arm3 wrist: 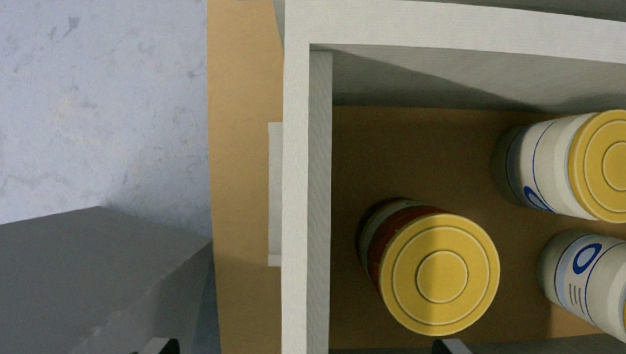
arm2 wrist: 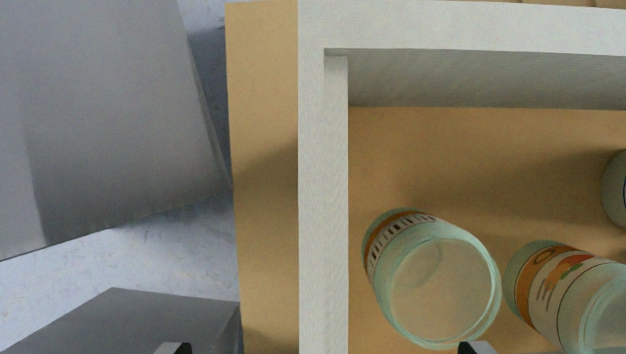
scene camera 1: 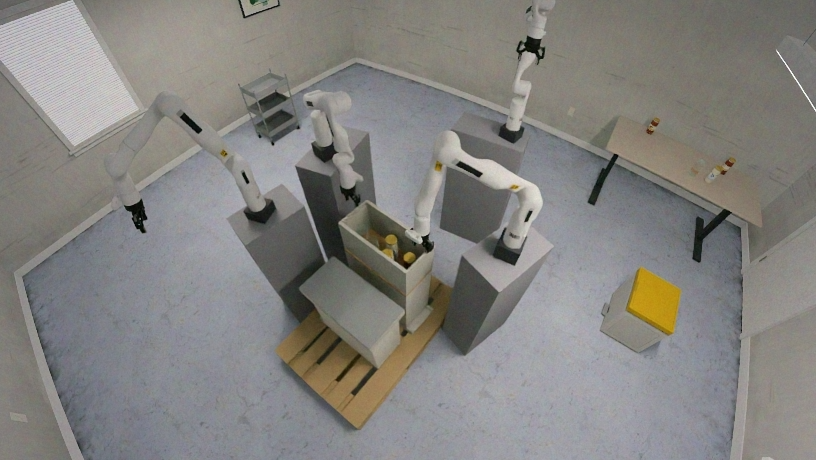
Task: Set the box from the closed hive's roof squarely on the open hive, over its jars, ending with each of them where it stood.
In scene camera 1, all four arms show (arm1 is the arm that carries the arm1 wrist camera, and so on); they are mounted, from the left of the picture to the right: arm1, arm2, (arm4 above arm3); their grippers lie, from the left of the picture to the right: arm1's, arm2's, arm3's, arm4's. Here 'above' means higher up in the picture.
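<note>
The pale box (arm2 wrist: 323, 200) (arm3 wrist: 295, 200) (scene camera 1: 374, 260) sits on the open hive (scene camera 1: 420, 302), around the jars; their edges look lined up. Clear open jars (arm2 wrist: 432, 295) and, in the arm3 wrist view, a red-labelled jar (arm3 wrist: 440, 275) and white jars (arm3 wrist: 550, 170) with yellow lids stand inside. The closed hive (scene camera 1: 354, 300) has a bare grey roof. Arm2's gripper (arm2 wrist: 325, 347) (scene camera 1: 355, 201) is open above the box's far left end. Arm3's gripper (arm3 wrist: 308, 346) (scene camera 1: 428, 246) is open above its right end. Arm1's gripper (scene camera 1: 140, 221) hangs far left, fingers unclear. Arm4's gripper (scene camera 1: 530, 56) is open, high at the back.
Both hives stand on a wooden pallet (scene camera 1: 360, 414). Grey pedestals (scene camera 1: 480, 308) (arm2 wrist: 130, 315) (arm3 wrist: 100, 265) stand close around them. A yellow-lidded bin (scene camera 1: 654, 300) is at the right, a table (scene camera 1: 674, 157) with bottles behind it, and a trolley (scene camera 1: 266, 85) at the back left.
</note>
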